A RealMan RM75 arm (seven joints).
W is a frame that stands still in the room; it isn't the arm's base.
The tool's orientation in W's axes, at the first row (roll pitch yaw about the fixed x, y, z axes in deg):
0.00 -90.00 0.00
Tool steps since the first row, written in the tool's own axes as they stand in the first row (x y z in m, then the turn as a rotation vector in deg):
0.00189 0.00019 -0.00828 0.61 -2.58 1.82
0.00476 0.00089 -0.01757 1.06 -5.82 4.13
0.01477 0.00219 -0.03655 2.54 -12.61 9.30
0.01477 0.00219 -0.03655 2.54 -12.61 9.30
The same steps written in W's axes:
0.00828 0.00019 0.00189 -1.82 -2.58 0.61
0.01757 0.00089 0.00476 -4.13 -5.82 1.06
0.03655 0.00219 0.01477 -9.30 -12.61 2.54
0.03655 0.00219 0.01477 -9.30 -12.61 2.54

